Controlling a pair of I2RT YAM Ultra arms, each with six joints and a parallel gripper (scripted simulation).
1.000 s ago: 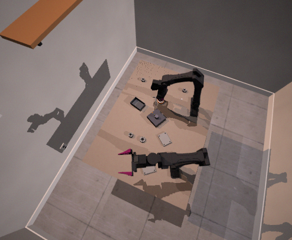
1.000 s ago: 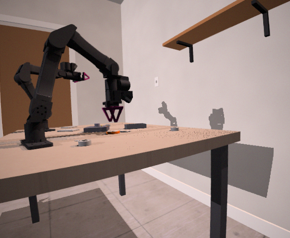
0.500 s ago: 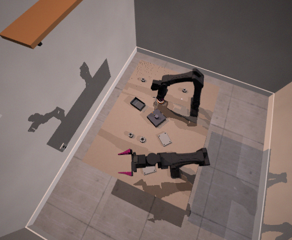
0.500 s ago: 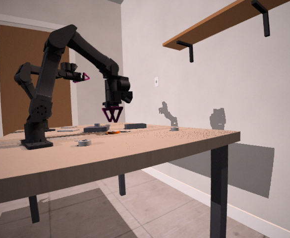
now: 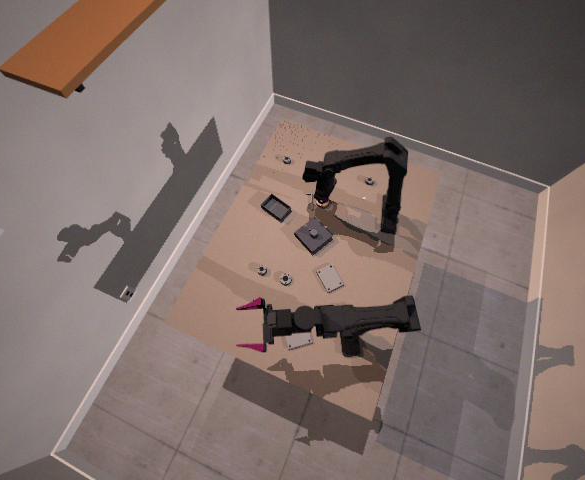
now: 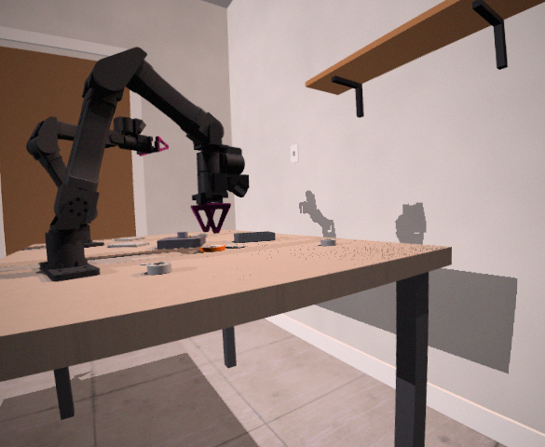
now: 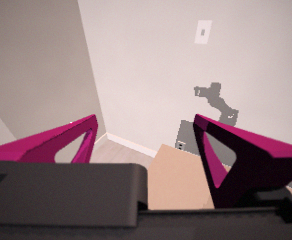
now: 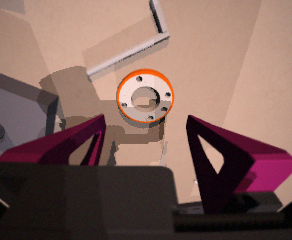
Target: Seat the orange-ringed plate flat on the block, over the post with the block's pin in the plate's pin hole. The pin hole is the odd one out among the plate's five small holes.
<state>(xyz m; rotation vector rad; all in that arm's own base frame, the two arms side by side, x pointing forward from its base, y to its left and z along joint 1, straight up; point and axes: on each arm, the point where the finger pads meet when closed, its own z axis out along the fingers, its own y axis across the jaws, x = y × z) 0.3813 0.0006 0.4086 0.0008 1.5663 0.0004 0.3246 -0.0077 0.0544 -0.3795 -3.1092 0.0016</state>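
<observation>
My right gripper is now 170 mm to the right of the dark block and 30 mm above it. Also, from my right hand: dark tray (190 mm ahead, 130 mm to the left, 50 mm below); L-shaped metal key (60 mm ahead, 50 mm below).
</observation>
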